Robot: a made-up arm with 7 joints. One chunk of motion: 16 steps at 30 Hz.
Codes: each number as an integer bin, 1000 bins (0 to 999) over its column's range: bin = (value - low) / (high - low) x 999, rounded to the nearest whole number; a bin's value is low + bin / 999 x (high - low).
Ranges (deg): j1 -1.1..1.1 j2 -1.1..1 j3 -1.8..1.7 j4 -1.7..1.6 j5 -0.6..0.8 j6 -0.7..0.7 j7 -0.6..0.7
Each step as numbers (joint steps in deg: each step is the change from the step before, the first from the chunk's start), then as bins.
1 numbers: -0.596 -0.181 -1.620 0.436 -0.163 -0.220 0.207
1 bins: 229 437 51 647 312 343 620
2 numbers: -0.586 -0.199 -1.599 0.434 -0.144 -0.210 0.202
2 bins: 233 429 57 646 325 350 616
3 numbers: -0.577 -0.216 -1.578 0.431 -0.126 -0.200 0.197
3 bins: 237 421 63 645 338 357 612
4 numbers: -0.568 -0.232 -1.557 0.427 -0.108 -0.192 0.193
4 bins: 242 413 69 644 351 362 609
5 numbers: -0.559 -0.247 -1.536 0.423 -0.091 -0.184 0.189
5 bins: 246 406 75 643 363 368 606
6 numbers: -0.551 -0.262 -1.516 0.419 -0.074 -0.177 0.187
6 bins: 249 399 81 641 375 373 605
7 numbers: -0.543 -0.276 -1.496 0.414 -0.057 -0.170 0.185
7 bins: 253 392 87 640 387 378 603
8 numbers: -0.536 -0.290 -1.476 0.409 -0.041 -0.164 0.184
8 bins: 256 385 92 638 399 382 602
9 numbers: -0.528 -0.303 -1.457 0.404 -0.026 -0.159 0.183
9 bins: 260 379 98 637 410 386 602
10 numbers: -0.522 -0.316 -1.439 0.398 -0.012 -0.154 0.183
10 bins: 262 373 103 635 420 390 602
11 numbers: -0.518 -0.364 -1.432 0.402 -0.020 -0.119 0.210
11 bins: 264 350 105 636 414 415 622
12 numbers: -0.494 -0.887 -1.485 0.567 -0.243 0.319 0.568
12 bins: 275 101 90 686 255 727 898
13 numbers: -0.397 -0.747 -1.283 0.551 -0.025 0.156 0.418
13 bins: 319 168 148 681 410 611 782
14 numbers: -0.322 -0.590 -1.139 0.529 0.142 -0.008 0.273
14 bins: 353 243 189 675 529 494 671
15 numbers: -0.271 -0.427 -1.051 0.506 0.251 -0.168 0.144
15 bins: 376 320 214 668 607 380 572
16 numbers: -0.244 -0.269 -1.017 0.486 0.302 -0.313 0.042
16 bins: 389 395 223 662 644 276 493
